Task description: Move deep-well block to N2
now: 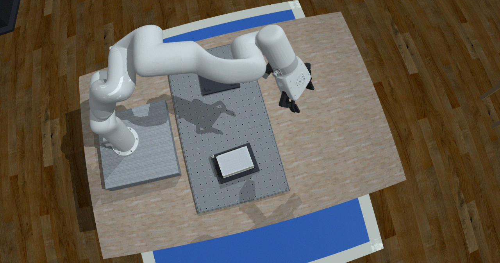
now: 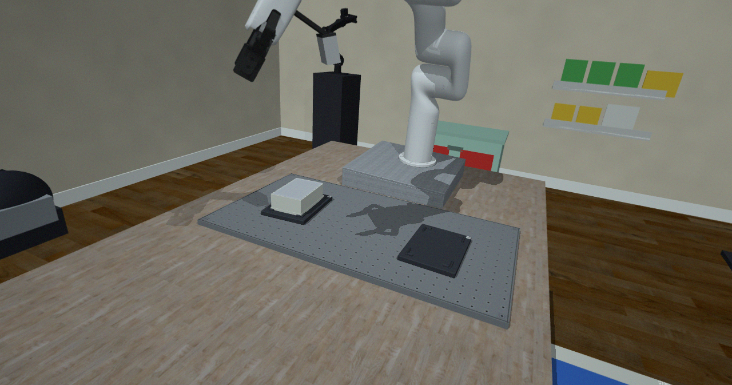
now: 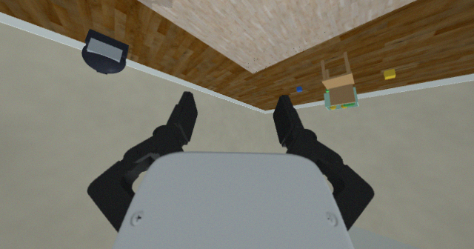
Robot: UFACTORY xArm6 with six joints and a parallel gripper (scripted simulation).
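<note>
The white 96-well deep-well block is 240 mm behind my hand, 90 mm to the right of it and 340 mm below it. Round my hand: dark plate nest N2: 260 mm behind, 280 mm to the left, 360 mm below; then dark plate nest N1: 240 mm behind, 90 mm to the right, 360 mm below.
</note>
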